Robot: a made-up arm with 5 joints.
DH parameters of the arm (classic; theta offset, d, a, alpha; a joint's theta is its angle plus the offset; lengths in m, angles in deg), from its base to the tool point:
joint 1: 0 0.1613 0 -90
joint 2: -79.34 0 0.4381 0
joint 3: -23.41 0 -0.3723 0
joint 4: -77.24 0 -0.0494 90
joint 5: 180 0.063 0 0
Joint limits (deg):
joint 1: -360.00..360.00
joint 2: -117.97..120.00
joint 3: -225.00..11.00
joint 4: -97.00..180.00
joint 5: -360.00..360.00
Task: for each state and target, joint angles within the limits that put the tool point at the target. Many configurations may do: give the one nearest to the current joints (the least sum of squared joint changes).
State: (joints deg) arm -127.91 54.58 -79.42 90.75 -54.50
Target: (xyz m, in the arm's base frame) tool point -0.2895 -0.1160 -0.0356
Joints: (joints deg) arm -158.16 52.29 -39.25 97.72 -54.50
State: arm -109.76 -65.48 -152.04 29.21 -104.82
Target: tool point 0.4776 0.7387 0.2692
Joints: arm -122.88 -88.01 -167.94 26.53 -104.82
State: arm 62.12 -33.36 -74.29 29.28 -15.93
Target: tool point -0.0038 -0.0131 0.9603
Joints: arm 73.82 -38.27 -104.02 24.18 -15.93
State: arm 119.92 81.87 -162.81 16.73 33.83
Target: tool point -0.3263 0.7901 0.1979
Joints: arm 112.44 92.54 -184.57 8.69 33.83
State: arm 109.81 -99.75 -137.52 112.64 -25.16
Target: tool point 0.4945 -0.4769 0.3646
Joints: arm 136.04 -109.15 -113.93 123.89 -25.16
